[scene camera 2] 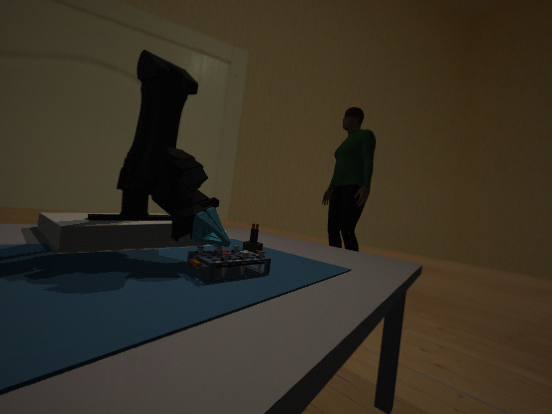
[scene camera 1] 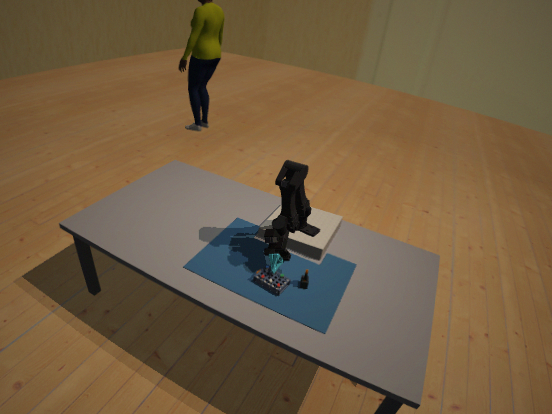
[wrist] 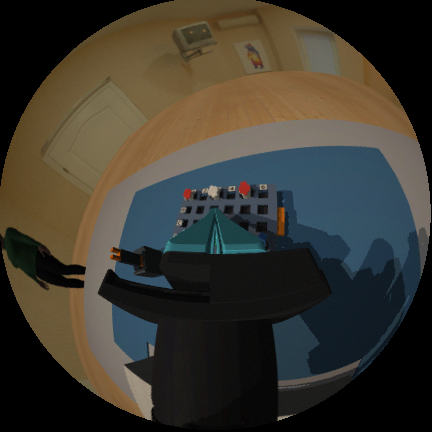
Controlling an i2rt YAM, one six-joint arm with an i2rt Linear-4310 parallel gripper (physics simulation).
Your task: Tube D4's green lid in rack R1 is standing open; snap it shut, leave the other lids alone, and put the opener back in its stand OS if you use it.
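Frame: origin at the arm's base, x ahead, y left, z up, level; millimetres.
Seen in the pictures: gripper, fingertip midpoint: (scene camera 2: 228, 244) (scene camera 1: 272, 273) (wrist: 214, 212); arm's base, origin of the base link: (scene camera 2: 134, 219) (scene camera 1: 299, 226).
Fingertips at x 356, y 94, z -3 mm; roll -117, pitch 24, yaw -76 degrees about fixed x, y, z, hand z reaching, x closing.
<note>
Pixels of each thing's top centre, then the offset from my fingertips to it. "spot": a spot on its surface instead.
- Rack R1, middle of its top: (wrist: 216, 210) (scene camera 2: 230, 247) (scene camera 1: 272, 274) dx +5, dy +1, dz -5 mm
- green lid, surface spot: (scene camera 2: 236, 246) (scene camera 1: 280, 275) spot: dx -17, dy +29, dz -8 mm
- white lid, middle of its top: (wrist: 212, 190) dx +33, dy +15, dz -8 mm
- blue lid, middle of its top: (wrist: 258, 242) dx -23, dy -45, dz -8 mm
- orange piece, surface spot: (wrist: 281, 221) (scene camera 2: 194, 260) spot: dx +5, dy -65, dz -27 mm
Rack R1 (scene camera 1: 264, 287) (scene camera 2: 204, 272) (wrist: 271, 200) stands on the blue mat. My gripper (scene camera 1: 273, 271) (scene camera 2: 227, 244) (wrist: 214, 212) is shut and empty. Its teal fingertips are low over the rack, and the fingers hide much of its near row in the wrist view. Tube D4's lid does not show in the wrist view, and whether it is open or shut cannot be told. A green lid (scene camera 1: 282, 276) (scene camera 2: 236, 247) shows beside the fingers in the scene views; its label cannot be read. The opener, black with orange prongs (scene camera 1: 306, 272) (scene camera 2: 255, 226) (wrist: 115, 254), stands upright in stand OS (scene camera 1: 304, 285) (scene camera 2: 252, 246) (wrist: 148, 261).
Two red lids (wrist: 187, 194) (wrist: 244, 188) and a white lid (wrist: 214, 191) are in the rack's far row. A blue lid (wrist: 262, 238) is in the near row, partly hidden. An orange piece (scene camera 2: 195, 262) (wrist: 281, 221) is on the rack's end. The arm's pale base block (scene camera 1: 330, 232) (scene camera 2: 95, 237) is behind.
</note>
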